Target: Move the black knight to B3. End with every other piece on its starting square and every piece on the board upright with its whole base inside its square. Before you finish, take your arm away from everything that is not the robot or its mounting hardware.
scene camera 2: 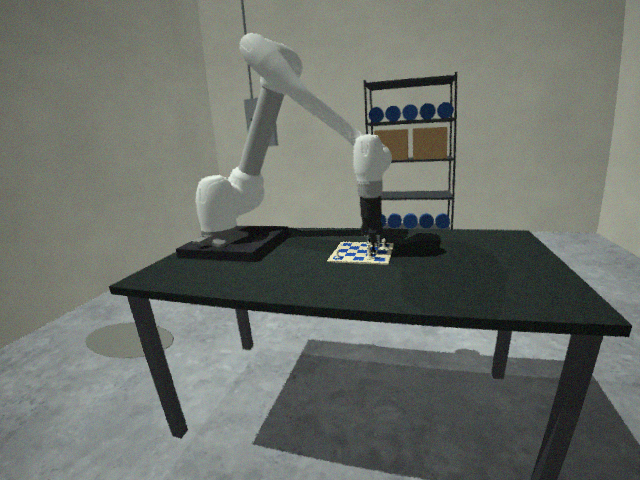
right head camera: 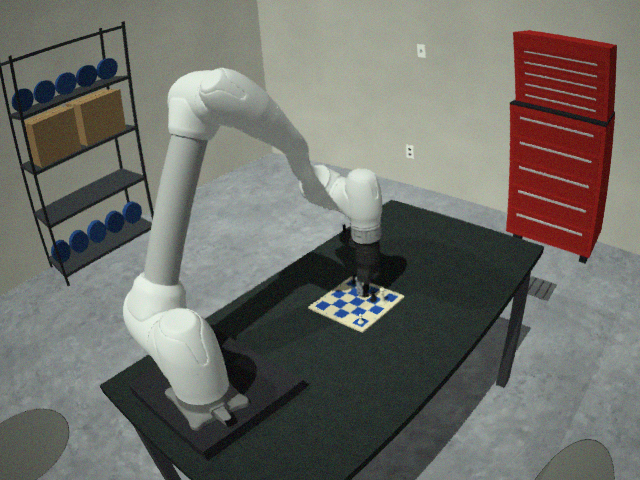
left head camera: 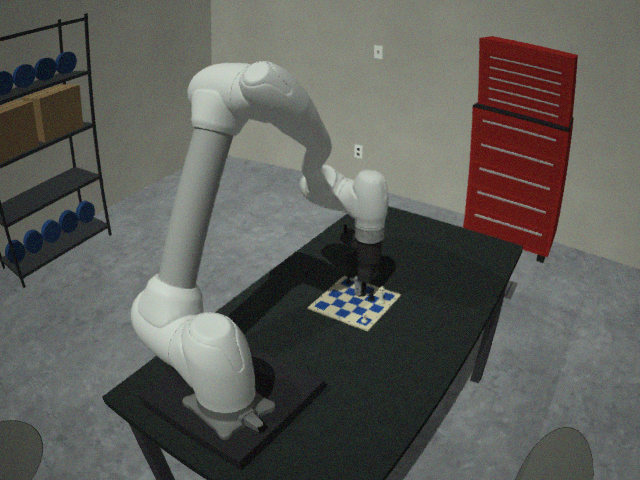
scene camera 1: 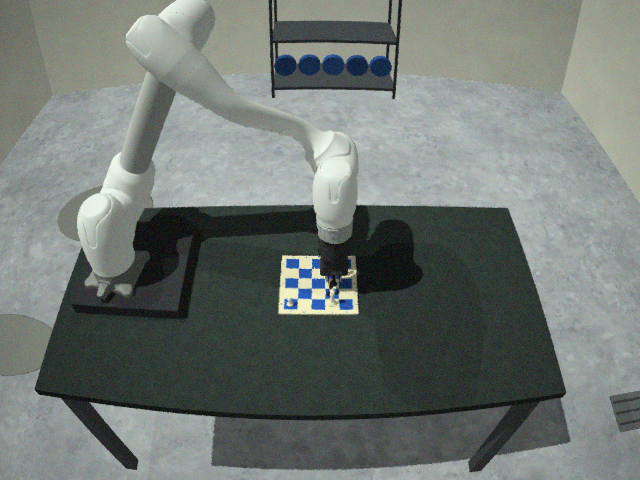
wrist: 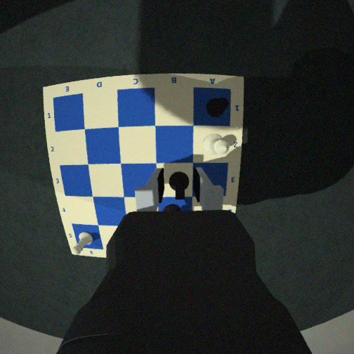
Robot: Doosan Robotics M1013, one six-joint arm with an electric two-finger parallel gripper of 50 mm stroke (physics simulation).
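Seen in the pictures: gripper, fingertip midpoint: (scene camera 2: 373, 248) (right head camera: 363, 291) (left head camera: 360, 291) (scene camera 1: 333, 279); arm's base at its link origin: (scene camera 2: 221, 239) (right head camera: 206, 399) (left head camera: 228, 406) (scene camera 1: 117, 271).
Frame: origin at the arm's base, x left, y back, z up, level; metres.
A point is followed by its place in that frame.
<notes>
In the wrist view my gripper (wrist: 178, 177) (scene camera 1: 333, 280) {y -0.657, x 0.116, z -0.022 m} is open, low over B3, one finger on each side of a black piece, the black knight by its place (wrist: 179, 181). Its round base lies inside B3 and it looks upright; its head shape is hard to tell. A second black piece (wrist: 172, 207) (right head camera: 373, 297) {y -0.654, x 0.067, z -0.020 m} stands on B4, partly hidden by my gripper body. On the chessboard (wrist: 55, 89) (scene camera 1: 284, 311) {y -0.541, x -0.013, z -0.035 m}, a black piece (wrist: 216, 107) stands on A1, a white piece (wrist: 215, 144) on A2, a white pawn (wrist: 85, 238) (scene camera 1: 290, 302) {y -0.553, x 0.012, z -0.023 m} on E5 and a white piece (scene camera 1: 333, 298) {y -0.669, x 0.034, z -0.007 m} on B5.
The board lies on a dark table (scene camera 1: 439, 351) {y -0.979, x -0.082, z -0.041 m}. The arm's base stands on a dark mounting plate (scene camera 1: 129, 311) {y -0.096, x -0.127, z -0.016 m} at the left. The A2 and B4 pieces stand close to my fingers. A shelf rack (scene camera 2: 453, 180) and a red tool cabinet (left head camera: 516, 170) stand away from the table.
</notes>
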